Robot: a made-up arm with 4 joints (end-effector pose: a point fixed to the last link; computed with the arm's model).
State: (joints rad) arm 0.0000 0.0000 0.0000 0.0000
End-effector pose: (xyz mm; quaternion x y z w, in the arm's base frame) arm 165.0 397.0 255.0 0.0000 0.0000 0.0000 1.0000
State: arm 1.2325 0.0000 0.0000 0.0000
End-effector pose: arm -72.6 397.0 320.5 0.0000 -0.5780 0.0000 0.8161
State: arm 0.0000 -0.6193 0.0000 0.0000
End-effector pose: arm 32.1 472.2 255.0 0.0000 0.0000 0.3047 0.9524
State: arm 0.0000 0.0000 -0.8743 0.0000
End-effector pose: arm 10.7 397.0 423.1 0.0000 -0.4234 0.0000 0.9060
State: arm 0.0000 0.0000 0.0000 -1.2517
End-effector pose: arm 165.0 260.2 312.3 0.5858 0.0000 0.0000 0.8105
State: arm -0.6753 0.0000 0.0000 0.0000
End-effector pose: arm 213.2 397.0 122.2 0.0000 0.3313 0.0000 0.9435
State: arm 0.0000 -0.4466 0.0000 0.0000
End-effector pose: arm 73.5 459.8 255.0 0.0000 0.0000 0.2214 0.9752
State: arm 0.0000 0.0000 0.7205 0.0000
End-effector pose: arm 154.6 397.0 65.3 0.0000 0.3525 0.0000 0.9358
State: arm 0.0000 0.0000 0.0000 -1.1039
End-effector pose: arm 165.0 278.7 315.2 0.5244 0.0000 0.0000 0.8515
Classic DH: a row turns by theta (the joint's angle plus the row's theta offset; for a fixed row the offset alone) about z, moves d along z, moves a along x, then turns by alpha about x. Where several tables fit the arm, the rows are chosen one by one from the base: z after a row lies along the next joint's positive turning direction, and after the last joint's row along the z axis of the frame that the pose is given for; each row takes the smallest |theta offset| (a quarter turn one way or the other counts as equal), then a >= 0, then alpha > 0; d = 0 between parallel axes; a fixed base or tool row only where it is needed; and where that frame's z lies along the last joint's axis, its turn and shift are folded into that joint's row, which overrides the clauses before.
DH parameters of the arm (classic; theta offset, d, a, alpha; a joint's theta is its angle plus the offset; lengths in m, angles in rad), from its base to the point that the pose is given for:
base (fixed): 0 0.12 0 1.5708
joint 1: 0 -0.227 -0.019 1.5708
joint 2: 0 -0.054 -0.073 1.5708
joint 3: -1.5708 0.062 0.015 1.5708
joint 4: 1.5708 -0.257 0.108 1.5708
tool (fixed): -1.5708 0.066 0 0

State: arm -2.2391 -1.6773 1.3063 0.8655
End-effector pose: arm -35.2 178.4 398.9 0.3598 0.3159 0.8777 0.0186
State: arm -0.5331 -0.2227 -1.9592 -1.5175
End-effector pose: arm -134.0 165.3 482.4 0.5936 -0.4474 0.4730 0.4730
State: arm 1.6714 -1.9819 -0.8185 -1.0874
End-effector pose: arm -329.7 205.0 18.3 -0.2054 -0.0502 0.9203 0.3291
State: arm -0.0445 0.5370 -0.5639 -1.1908
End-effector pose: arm 75.3 226.5 426.5 0.4568 -0.3469 -0.0707 0.8161
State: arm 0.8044 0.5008 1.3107 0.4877
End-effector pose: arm 194.5 385.0 50.2 -0.0170 0.2648 -0.0595 0.9623
